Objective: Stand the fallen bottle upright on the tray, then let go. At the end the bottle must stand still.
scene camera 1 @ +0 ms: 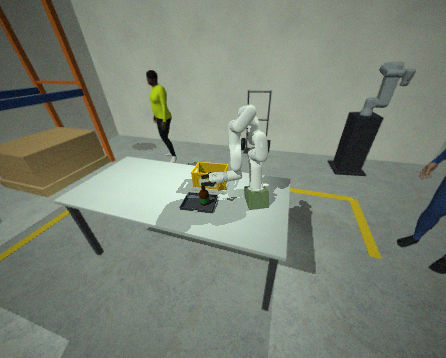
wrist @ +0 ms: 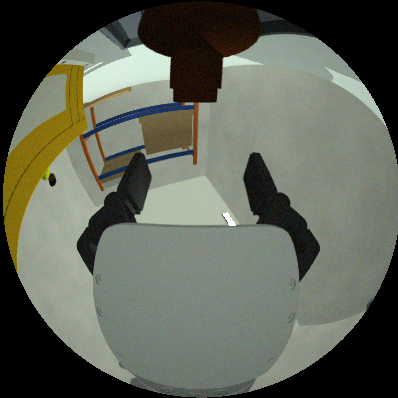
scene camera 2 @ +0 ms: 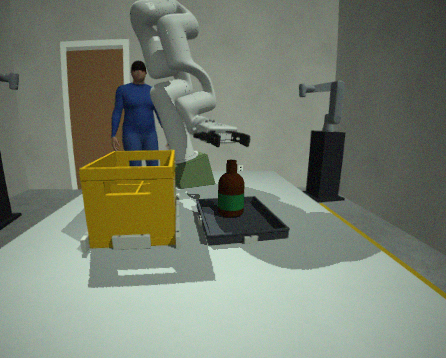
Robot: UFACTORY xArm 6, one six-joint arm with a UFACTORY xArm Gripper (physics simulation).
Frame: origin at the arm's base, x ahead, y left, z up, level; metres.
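Seen in the pictures: gripper, fingertip midpoint: (scene camera 1: 201,181) (wrist: 196,162) (scene camera 2: 234,141); arm's base, link origin: (scene camera 1: 255,188) (scene camera 2: 184,158).
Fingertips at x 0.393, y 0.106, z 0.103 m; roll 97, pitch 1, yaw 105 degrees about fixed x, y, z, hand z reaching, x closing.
Offsets run from my fingertips to a thing's top centre. Level surfaces: height alone.
The brown bottle @(0.007 m back, 0.004 m right, 0.052 m down) (scene camera 1: 204,196) (scene camera 2: 231,186) with a green band stands upright on the black tray @(0.034 m ahead, 0.001 m left, 0.186 m down) (scene camera 1: 189,203) (scene camera 2: 257,226), inside its rim. In the wrist view the bottle (wrist: 197,35) shows at the top, its neck pointing down the picture, beyond the fingertips. My gripper (scene camera 1: 202,180) (scene camera 2: 233,142) (wrist: 196,162) is open and empty. It is above the level of the bottle's top, apart from it, with its two fingers spread. In scene camera 1 the gripper lies close above the bottle's neck in the picture.
A yellow crate @(0.002 m back, 0.254 m right, 0.037 m down) (scene camera 1: 196,180) (scene camera 2: 132,217) (wrist: 42,137) stands on the white table @(0.212 m down) (scene camera 1: 115,190) (scene camera 2: 310,310) beside the tray. The arm's green base block (scene camera 1: 257,199) (scene camera 2: 197,174) stands near the tray, on the side away from scene camera 2.
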